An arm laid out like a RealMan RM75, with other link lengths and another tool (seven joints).
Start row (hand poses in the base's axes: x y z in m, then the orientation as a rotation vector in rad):
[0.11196 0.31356 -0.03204 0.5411 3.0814 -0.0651]
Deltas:
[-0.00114 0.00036 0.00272 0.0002 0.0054 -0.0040]
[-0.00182 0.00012 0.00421 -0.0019 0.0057 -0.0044]
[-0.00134 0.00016 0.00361 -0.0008 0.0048 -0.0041]
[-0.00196 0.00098 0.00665 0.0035 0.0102 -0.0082]
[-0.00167 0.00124 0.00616 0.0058 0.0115 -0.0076]
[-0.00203 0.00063 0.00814 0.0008 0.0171 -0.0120]
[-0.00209 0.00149 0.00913 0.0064 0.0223 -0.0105]
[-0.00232 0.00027 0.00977 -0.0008 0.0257 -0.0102]
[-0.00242 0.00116 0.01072 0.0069 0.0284 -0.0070]
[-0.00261 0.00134 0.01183 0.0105 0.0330 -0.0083]
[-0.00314 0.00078 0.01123 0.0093 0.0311 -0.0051]
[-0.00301 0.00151 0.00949 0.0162 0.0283 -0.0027]
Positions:
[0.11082 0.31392 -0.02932 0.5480 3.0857 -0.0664]
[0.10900 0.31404 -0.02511 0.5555 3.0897 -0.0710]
[0.10766 0.31420 -0.02150 -0.5614 -3.0870 0.0735]
[0.10570 0.31518 -0.01485 -0.5717 -3.0741 0.0707]
[0.10403 0.31642 -0.00869 -0.5806 -3.0598 0.0647]
[0.10200 0.31705 -0.00055 -0.5951 -3.0394 0.0678]
[0.09991 0.31854 0.00858 -0.6056 -3.0136 0.0639]
[0.09759 0.31881 0.01835 -0.6153 -2.9857 0.0718]
[0.09517 0.31997 0.02907 -0.6187 -2.9551 0.0691]
[0.09256 0.32131 0.04090 -0.6223 -2.9191 0.0624]
[0.08942 0.32209 0.05213 -0.6217 -2.8861 0.0573]
[0.08641 0.32360 0.06162 -0.6169 -2.8556 0.0420]

